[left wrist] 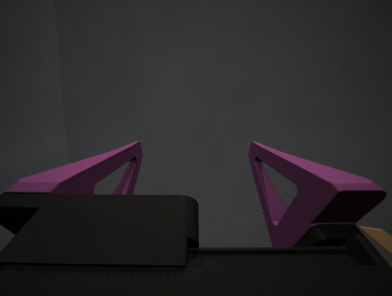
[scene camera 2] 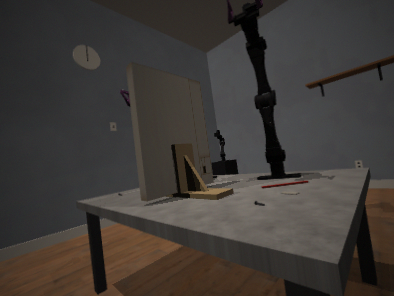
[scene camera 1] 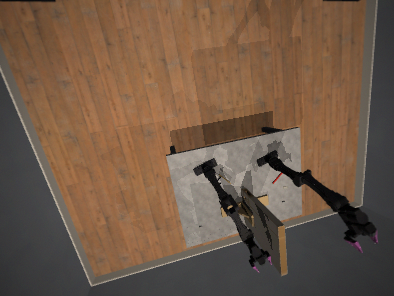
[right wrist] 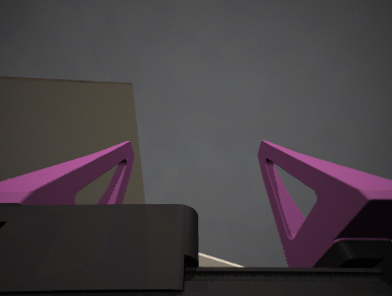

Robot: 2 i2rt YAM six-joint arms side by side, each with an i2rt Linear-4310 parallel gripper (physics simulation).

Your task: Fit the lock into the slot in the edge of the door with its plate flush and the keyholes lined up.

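Frame: origin at the left arm's base, x ahead, y left, z up, level; centimetres.
Where they show: left gripper, fingertip midpoint: (left wrist: 195,147) (scene camera 1: 369,247); right gripper, fingertip midpoint: (scene camera 1: 265,268) (right wrist: 195,148); left arm's base at its link origin: (scene camera 2: 278,177) (scene camera 1: 267,158); right arm's base at its link origin: (scene camera 1: 205,167).
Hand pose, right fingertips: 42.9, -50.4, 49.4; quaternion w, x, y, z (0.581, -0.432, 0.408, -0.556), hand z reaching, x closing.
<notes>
Each offset is from my right fingertips to the top centre of the thing, as dx, dy, dz. "spot": to the spot under its first point. Level surfaces: height alone.
The door (scene camera 1: 264,227) (scene camera 2: 162,125) (right wrist: 65,120) stands upright on the table, held by a wooden bracket (scene camera 2: 215,193). A small dark opening {spot: -24.4, +19.5, -39.9} (scene camera 2: 204,168) shows low near its far edge. A small thin tan piece {spot: -47.3, +7.4, -48.7} (scene camera 1: 223,175) lies near the right arm's base; I cannot tell whether it is the lock. The slot in the door's edge is not clearly visible. My left gripper (scene camera 1: 366,242) (left wrist: 195,147) is open and empty, high up and to the right of the door. My right gripper (scene camera 1: 263,266) (right wrist: 195,148) is open and empty, high beside the door's left face.
The grey table {dz -49.4} (scene camera 1: 187,200) (scene camera 2: 300,225) bears a red stick {-21.1, +54.7, -48.8} (scene camera 1: 277,178) (scene camera 2: 285,184), a small pale piece {-6.7, +57.0, -49.2} (scene camera 2: 290,193) and a dark screw {+6.6, +50.3, -48.4} (scene camera 2: 259,203). Another small dark piece {-14.4, -30.7, -48.4} (scene camera 1: 200,226) lies near the table's lower left. The tall door stands between the two arms' grippers.
</notes>
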